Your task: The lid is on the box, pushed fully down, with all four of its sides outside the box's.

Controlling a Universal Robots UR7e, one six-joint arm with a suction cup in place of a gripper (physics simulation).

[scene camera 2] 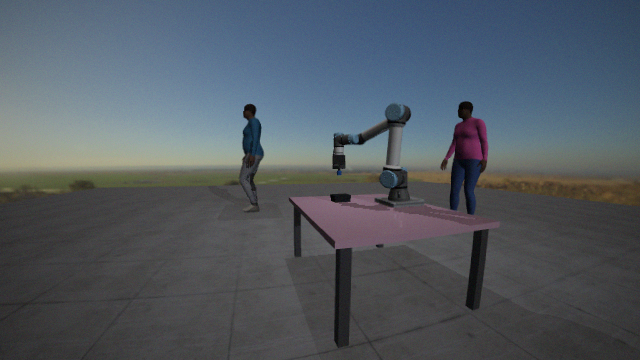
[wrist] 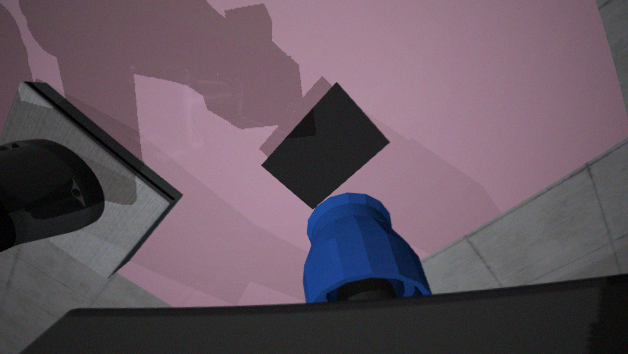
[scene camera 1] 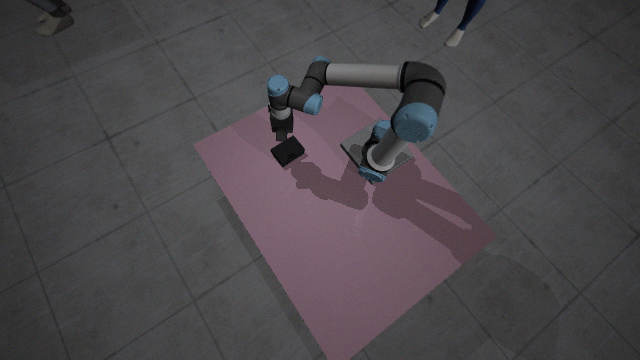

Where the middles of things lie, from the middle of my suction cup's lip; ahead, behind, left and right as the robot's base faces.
The black lid (wrist: 335,139) lies 10 mm behind my suction cup and 170 mm below it.
